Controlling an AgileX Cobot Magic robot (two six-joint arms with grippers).
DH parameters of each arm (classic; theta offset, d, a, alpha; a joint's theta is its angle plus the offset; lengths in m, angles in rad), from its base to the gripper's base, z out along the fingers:
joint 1: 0 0.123 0 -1.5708
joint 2: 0.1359 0 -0.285 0
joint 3: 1.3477 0 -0.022 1.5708
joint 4: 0 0.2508 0 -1.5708
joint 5: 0 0 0.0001 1.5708
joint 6: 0 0.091 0 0
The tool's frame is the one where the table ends.
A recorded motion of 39 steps. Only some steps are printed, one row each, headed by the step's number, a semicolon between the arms.
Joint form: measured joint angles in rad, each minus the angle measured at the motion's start. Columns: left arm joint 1, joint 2, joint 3, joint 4, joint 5, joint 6; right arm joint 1, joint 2, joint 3, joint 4, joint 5, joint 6.
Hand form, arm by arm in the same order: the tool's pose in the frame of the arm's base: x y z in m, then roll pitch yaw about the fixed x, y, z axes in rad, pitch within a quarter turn. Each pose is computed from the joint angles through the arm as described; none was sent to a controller.
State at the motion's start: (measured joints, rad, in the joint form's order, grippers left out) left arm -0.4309 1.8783 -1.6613 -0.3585 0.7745 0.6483; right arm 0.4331 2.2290 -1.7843 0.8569 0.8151 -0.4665
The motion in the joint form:
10: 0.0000 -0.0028 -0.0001 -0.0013 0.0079 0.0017; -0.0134 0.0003 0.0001 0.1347 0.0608 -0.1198
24: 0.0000 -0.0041 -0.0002 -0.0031 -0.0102 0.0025; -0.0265 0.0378 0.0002 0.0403 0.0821 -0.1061
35: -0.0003 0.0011 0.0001 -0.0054 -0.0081 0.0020; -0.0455 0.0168 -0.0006 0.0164 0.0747 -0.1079
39: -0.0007 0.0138 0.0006 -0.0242 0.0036 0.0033; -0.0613 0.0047 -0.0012 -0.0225 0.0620 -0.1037
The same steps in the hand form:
10: 0.3808 -0.1999 0.3031 3.0525 0.7269 2.1963; 0.4209 0.2519 0.1992 2.3545 0.5041 -2.8866
24: 0.3818 -0.2001 0.3047 3.0408 0.7432 2.1944; 0.4242 0.2432 0.1758 2.4472 0.4550 -2.8150
35: 0.3824 -0.2007 0.3023 3.0490 0.7379 2.1996; 0.4283 0.2334 0.1850 2.4730 0.4843 -2.8174
39: 0.3830 -0.2027 0.2964 3.0860 0.7259 2.2213; 0.4324 0.2243 0.1893 2.5150 0.5049 -2.8112

